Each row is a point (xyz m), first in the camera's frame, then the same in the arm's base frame.
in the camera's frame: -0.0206 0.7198 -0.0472
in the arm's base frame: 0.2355 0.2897 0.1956
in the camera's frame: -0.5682 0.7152 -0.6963
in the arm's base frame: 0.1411 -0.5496 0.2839
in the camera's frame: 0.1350 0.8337 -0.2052
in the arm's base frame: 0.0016 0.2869 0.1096
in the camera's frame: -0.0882 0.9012 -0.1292
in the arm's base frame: 0.0896 0.2134 0.3263
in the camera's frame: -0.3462 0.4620 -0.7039
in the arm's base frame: 0.2252 -0.4543 -0.0280
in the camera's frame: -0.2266 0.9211 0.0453
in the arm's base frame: 0.2266 0.2606 0.4966
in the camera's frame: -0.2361 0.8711 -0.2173
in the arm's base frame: 0.1307 0.0481 0.3656
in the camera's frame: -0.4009 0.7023 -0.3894
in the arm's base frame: 0.2370 -0.2133 0.2905
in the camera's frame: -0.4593 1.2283 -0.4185
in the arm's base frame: -0.1379 -0.1895 0.6645
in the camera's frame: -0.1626 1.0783 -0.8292
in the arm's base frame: -0.3720 -0.3355 0.2138
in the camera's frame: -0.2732 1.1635 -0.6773
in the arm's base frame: -0.3068 -0.2774 0.4007
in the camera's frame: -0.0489 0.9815 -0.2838
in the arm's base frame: -0.0669 0.1340 0.2933
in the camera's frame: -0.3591 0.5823 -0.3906
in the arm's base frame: 0.3059 -0.2066 0.1839
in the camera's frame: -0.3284 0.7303 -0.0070
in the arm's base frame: 0.3838 0.1264 0.4143
